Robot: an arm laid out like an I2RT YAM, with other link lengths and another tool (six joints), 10 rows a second.
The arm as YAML. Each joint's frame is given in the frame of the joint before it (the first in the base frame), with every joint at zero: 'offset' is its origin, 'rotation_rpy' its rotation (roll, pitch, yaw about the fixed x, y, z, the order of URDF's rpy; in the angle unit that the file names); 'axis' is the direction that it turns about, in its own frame. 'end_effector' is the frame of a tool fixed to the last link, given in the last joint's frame.
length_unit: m
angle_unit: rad
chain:
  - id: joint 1
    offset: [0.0, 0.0, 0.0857]
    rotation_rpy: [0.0, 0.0, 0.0]
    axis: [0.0, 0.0, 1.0]
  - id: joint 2
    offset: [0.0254, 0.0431, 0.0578]
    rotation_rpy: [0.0, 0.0, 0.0]
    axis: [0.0, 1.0, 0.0]
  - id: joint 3
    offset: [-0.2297, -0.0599, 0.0]
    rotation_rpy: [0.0, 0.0, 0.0]
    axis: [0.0, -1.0, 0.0]
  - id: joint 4
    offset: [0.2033, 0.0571, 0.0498]
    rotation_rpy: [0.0, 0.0, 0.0]
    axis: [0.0, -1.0, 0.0]
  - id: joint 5
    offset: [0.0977, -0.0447, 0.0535]
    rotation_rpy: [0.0, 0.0, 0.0]
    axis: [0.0, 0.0, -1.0]
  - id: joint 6
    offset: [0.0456, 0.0, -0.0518]
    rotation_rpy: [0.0, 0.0, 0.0]
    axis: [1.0, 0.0, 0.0]
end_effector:
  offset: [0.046, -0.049, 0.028]
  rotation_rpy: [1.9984, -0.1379, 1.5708]
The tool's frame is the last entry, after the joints.
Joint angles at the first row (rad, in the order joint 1, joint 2, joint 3, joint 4, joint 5, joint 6):
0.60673, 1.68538, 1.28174, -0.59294, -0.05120, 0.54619
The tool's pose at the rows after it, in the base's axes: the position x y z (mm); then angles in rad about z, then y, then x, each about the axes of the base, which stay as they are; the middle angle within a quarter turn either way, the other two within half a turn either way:
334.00 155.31 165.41 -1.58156 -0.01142 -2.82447
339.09 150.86 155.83 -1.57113 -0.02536 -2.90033
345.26 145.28 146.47 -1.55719 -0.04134 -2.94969
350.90 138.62 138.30 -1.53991 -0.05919 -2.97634
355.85 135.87 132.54 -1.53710 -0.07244 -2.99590
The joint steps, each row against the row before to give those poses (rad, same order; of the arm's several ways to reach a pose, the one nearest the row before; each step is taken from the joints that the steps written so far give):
-0.00846, 0.04687, 0.01407, -0.02118, 0.03970, -0.02597
-0.00615, 0.05515, 0.02980, -0.03046, 0.04747, -0.02542
-0.01579, 0.04952, 0.02494, -0.01752, 0.02586, -0.01852
-0.02153, 0.03873, 0.01915, -0.01180, 0.00813, -0.01192
-0.01222, 0.03293, 0.02094, -0.00880, 0.00482, -0.01435

